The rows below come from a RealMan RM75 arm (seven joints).
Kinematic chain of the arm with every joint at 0, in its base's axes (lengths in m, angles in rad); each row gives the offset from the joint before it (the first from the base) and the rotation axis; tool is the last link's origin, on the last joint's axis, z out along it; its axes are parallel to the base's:
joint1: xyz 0 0 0.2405 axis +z
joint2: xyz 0 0 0 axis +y
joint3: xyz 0 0 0.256 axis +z
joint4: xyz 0 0 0 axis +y
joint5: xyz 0 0 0.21 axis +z
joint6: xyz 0 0 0 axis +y
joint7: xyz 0 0 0.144 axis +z
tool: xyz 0 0 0
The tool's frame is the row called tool.
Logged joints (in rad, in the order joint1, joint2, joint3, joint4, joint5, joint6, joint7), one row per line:
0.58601, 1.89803, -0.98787, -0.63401, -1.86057, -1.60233, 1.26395
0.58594, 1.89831, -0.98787, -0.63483, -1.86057, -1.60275, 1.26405
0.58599, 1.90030, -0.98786, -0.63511, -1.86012, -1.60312, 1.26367
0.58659, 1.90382, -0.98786, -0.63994, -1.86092, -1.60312, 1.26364
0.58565, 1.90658, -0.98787, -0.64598, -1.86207, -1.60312, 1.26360
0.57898, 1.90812, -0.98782, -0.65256, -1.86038, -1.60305, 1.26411
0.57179, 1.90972, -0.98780, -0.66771, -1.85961, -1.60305, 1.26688
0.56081, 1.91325, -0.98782, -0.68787, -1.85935, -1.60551, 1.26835
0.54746, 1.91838, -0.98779, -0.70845, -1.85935, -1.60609, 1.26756
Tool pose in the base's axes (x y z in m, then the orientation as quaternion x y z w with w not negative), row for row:
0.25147, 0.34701, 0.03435, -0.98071, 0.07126, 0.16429, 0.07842
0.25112, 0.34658, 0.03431, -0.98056, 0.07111, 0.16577, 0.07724
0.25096, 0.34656, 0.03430, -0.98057, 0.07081, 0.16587, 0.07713
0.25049, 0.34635, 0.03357, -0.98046, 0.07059, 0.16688, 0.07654
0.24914, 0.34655, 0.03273, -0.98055, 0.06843, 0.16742, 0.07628
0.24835, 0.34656, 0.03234, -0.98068, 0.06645, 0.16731, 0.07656
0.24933, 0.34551, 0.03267, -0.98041, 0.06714, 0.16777, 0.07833
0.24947, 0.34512, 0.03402, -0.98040, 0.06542, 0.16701, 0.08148
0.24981, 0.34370, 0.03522, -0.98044, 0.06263, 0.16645, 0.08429
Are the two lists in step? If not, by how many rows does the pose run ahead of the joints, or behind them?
The pose runs 1 row behind the joints: the pose in row i belongs to the joints in row i - 1.
